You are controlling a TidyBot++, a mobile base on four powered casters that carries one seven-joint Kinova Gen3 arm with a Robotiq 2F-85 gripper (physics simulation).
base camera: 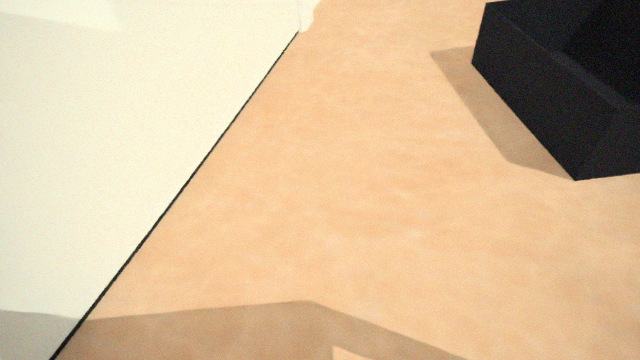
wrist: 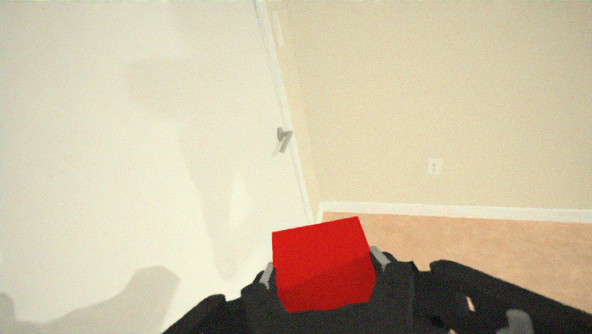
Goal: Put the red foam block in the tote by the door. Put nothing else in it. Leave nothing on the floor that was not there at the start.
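Note:
The red foam block (wrist: pixel 322 265) is held between the fingertips of my gripper (wrist: pixel 323 268) in the wrist view, with one finger on each side of it. The black tote (base camera: pixel 540 100) stands on the floor at the upper right of the base camera view, cut off by the frame edge. Part of its dark inside shows, but its bottom is too dark to make out. The tote does not show in the wrist view. The white door (base camera: pixel 125 125) (wrist: pixel 150 150) fills the left side of both views. The gripper does not show in the base camera view.
The door's lower edge runs diagonally along the floor (base camera: pixel 360 210) left of the tote. A door handle (wrist: pixel 284 139) is near the door's right edge. A beige wall (wrist: pixel 425 90) with an outlet (wrist: pixel 434 166) and white baseboard (wrist: pixel 450 210) stands at the right.

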